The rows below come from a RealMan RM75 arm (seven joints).
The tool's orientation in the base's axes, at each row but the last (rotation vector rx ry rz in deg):
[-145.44 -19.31 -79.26]
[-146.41 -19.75 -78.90]
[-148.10 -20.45 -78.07]
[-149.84 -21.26 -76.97]
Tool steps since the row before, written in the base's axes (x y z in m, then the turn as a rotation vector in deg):
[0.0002 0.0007 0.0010 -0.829 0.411 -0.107]
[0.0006 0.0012 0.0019 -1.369 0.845 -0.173]
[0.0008 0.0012 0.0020 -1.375 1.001 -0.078]
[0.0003 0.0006 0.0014 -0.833 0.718 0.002]
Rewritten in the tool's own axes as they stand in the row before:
[0.0010 -0.0007 -0.0002 -0.491 -0.635 -0.473]
[0.0020 -0.0011 -0.0002 -0.790 -1.207 -0.733]
[0.0022 -0.0010 -0.0001 -0.696 -1.363 -0.747]
[0.0014 -0.0005 -0.0004 -0.366 -0.934 -0.451]

